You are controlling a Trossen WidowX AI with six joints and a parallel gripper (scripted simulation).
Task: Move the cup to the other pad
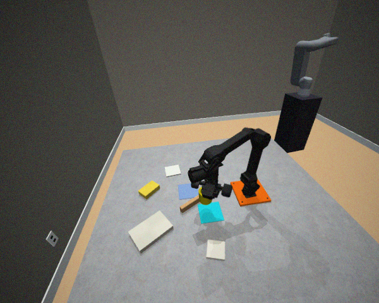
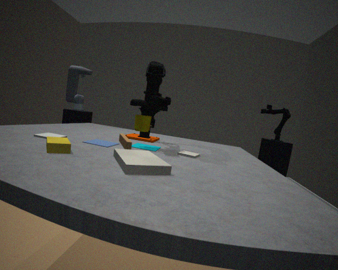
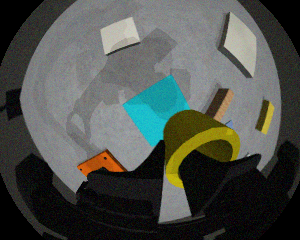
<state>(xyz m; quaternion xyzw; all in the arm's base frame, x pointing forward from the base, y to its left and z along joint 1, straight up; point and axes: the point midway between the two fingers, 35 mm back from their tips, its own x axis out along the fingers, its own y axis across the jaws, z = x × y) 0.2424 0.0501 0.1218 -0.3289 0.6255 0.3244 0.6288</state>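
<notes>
Right now my gripper tip is 1 cm short of the cyan pad, 1 cm to the right of it and 11 cm above it. From my gripper tip the other things lie so: wooden bar (5 cm ahead, 8 cm to the right, 9 cm below); then blue pad (9 cm ahead, 17 cm to the right, 11 cm below); then cup (2 cm ahead, 2 cm to the right).
</notes>
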